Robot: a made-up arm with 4 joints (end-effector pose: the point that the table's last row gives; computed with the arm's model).
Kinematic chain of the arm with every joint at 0, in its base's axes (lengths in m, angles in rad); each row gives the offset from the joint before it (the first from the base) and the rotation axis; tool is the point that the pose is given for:
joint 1: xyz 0 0 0.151 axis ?
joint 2: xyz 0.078 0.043 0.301 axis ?
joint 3: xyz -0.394 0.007 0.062 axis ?
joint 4: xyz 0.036 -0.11 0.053 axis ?
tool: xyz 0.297 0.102 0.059
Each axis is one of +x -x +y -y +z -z.
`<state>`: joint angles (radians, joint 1 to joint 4).
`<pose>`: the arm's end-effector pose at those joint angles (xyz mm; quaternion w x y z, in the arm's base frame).
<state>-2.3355 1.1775 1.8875 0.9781</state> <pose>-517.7 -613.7 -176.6 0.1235 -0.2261 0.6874 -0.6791</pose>
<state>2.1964 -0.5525 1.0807 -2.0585</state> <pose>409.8 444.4 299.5 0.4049 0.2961 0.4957 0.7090</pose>
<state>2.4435 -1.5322 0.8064 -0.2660</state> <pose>312.3 315.8 -440.6 0.4831 -0.6164 0.6133 0.1025</pose>
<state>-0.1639 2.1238 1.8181 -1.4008</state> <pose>109.3 -490.4 495.2 0.1770 -0.2287 0.7259 -0.6241</pose>
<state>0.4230 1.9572 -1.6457 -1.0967</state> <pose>107.2 -302.4 403.2 0.1107 0.1563 -0.6577 -0.7285</pose>
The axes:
joint 1: +y
joint 2: +z
joint 3: -y
joint 4: -z

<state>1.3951 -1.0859 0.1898 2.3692</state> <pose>358.2 323.3 725.4 0.0703 0.5881 0.1580 0.7900</pose>
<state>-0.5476 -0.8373 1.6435 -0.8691</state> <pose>-370.9 553.7 515.5 0.5253 -0.5341 -0.6477 -0.1388</pose>
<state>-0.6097 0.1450 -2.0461 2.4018</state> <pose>-324.4 -366.5 429.0 0.2877 -0.6373 0.1717 -0.6939</pose>
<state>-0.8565 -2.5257 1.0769 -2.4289</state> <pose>240.1 386.1 719.8 0.9477 -0.2703 0.0112 -0.1691</pose>
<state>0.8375 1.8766 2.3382 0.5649</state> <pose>702.4 -582.7 164.7 0.4114 0.8868 -0.1624 -0.1337</pose>
